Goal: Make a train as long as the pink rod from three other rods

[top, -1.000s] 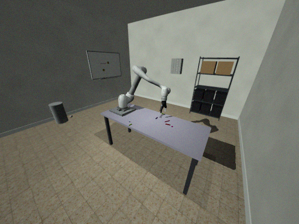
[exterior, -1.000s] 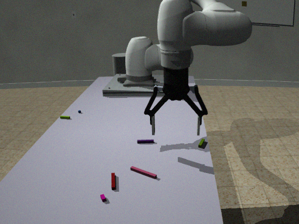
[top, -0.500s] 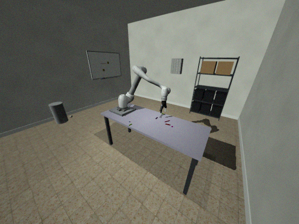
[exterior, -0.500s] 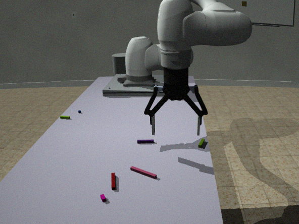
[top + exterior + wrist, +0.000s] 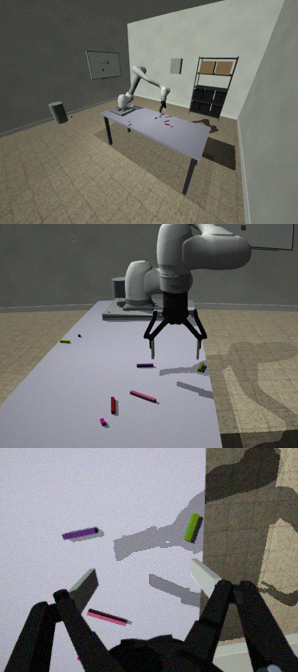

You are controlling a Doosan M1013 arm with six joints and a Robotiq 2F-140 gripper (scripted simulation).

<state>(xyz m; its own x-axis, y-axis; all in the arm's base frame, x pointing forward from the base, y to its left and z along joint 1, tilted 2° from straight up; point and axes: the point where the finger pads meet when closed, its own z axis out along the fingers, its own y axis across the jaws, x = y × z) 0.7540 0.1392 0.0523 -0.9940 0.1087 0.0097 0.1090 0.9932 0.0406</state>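
Right now the blue rod is 42 cm to the right of my hand, 38 cm behind it and 7 cm below it. From my hand the other things lie so: red rod: 20 cm to the right, 16 cm ahead, 7 cm below; purple rod: 10 cm to the right, 7 cm below, 7 cm behind; pink rod: 12 cm ahead, 11 cm to the right, 7 cm below.
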